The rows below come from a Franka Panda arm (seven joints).
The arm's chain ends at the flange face. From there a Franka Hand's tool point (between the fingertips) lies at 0.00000 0.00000 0.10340 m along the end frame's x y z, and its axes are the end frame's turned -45 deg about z.
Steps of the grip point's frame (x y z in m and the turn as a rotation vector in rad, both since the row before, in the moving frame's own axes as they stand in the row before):
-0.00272 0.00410 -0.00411 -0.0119 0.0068 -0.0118
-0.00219 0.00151 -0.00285 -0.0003 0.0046 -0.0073
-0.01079 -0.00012 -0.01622 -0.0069 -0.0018 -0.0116
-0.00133 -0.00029 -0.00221 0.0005 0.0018 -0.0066
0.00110 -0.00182 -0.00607 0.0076 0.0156 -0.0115
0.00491 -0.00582 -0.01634 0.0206 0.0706 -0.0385
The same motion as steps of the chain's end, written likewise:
-0.00039 0.00446 -0.00410 -0.0036 0.0132 -0.0118
-0.00084 0.00293 -0.00285 0.0030 0.0035 -0.0073
-0.00809 0.00691 -0.01622 -0.0062 0.0036 -0.0116
-0.00124 0.00090 -0.00221 0.0016 0.0009 -0.0066
-0.00108 -0.00037 -0.00605 0.0164 0.0057 -0.0115
-0.00417 -0.00086 -0.01606 0.0645 0.0354 -0.0385

